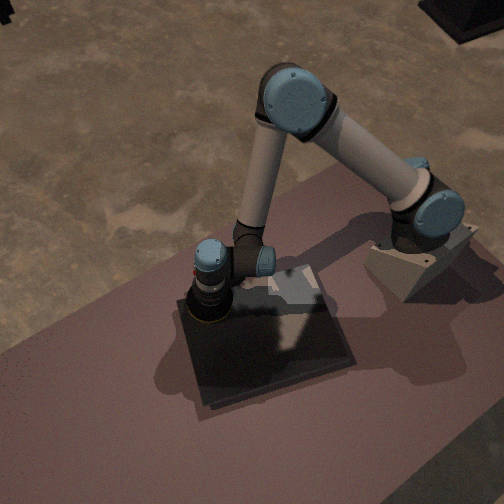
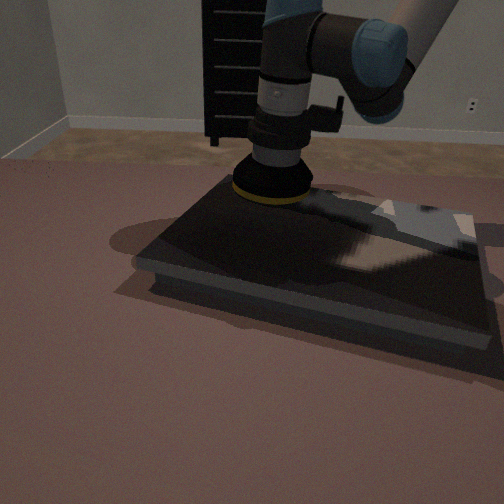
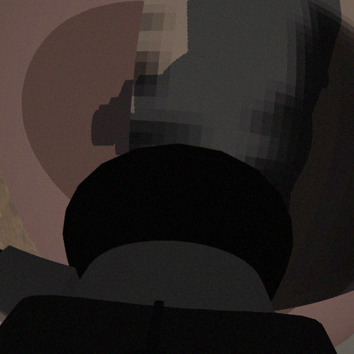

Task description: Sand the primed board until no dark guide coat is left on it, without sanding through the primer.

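The primed board (image 1: 240, 360) (image 2: 250, 240) lies flat, with dark guide coat over its left part, its front and much of its middle. A lighter, sanded-looking area (image 1: 297, 287) (image 2: 425, 222) runs along the back edge on the right, and a pale patch (image 1: 290, 337) (image 2: 372, 255) reaches into the middle. A small dark spot (image 1: 288, 273) (image 2: 428, 207) remains near the back edge. My sander (image 1: 209, 310) (image 2: 272, 192) (image 3: 177, 200) is upright, its pad at the board's back left corner, on or very close to the surface. Shadows blur the coat's limits. The pad hides what is under it.
The board stands on a smaller dark support (image 2: 210, 295) on the reddish table (image 1: 125, 440) (image 2: 225, 425). My arm's base block (image 1: 400, 280) stands to the right of the board. A black cabinet (image 2: 232, 52) stands against the wall behind the table.
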